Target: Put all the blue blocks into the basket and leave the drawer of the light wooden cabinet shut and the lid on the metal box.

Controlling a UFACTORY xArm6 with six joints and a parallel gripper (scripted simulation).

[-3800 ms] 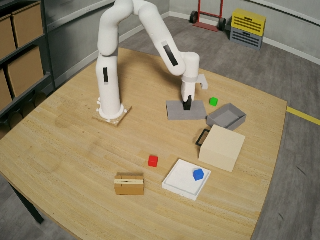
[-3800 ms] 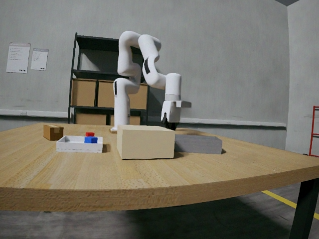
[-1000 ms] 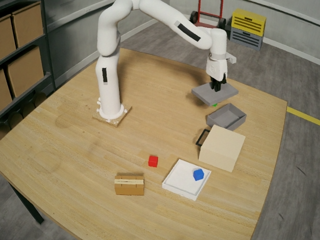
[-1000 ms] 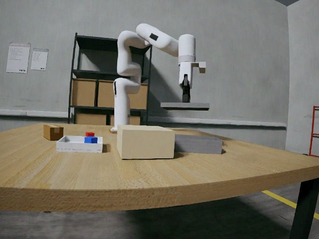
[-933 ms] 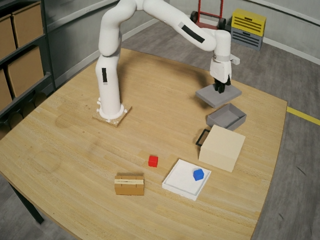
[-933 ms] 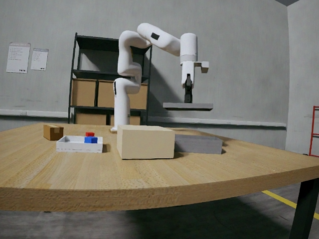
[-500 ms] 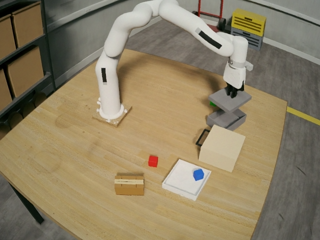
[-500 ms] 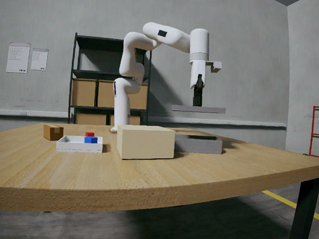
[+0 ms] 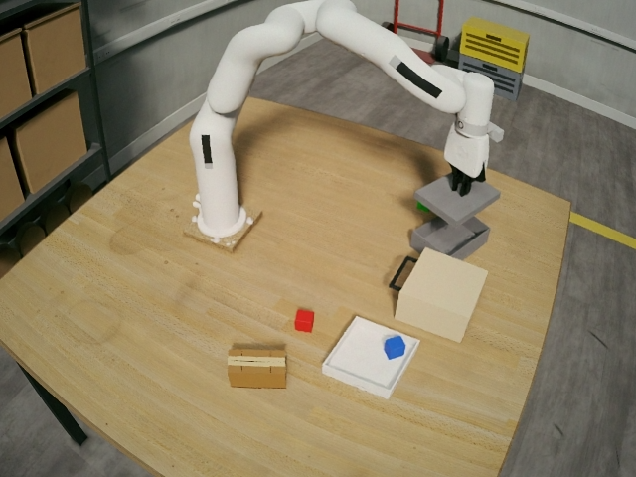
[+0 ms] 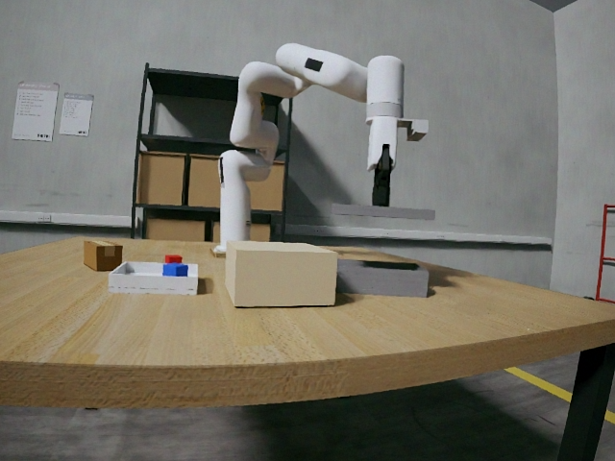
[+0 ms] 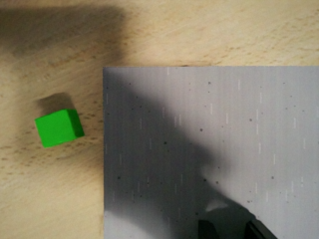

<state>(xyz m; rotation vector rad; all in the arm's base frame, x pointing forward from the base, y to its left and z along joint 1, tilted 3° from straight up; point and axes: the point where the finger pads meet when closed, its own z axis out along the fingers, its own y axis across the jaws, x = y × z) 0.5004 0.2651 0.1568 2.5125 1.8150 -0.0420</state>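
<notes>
My gripper is now 160 mm above the metal box. From my hand the other things lie so: grey lid: 30 mm below; then light wooden cabinet: 60 mm ahead, 210 mm to the right, 140 mm below; then white basket: 10 mm ahead, 420 mm to the right, 170 mm below.
</notes>
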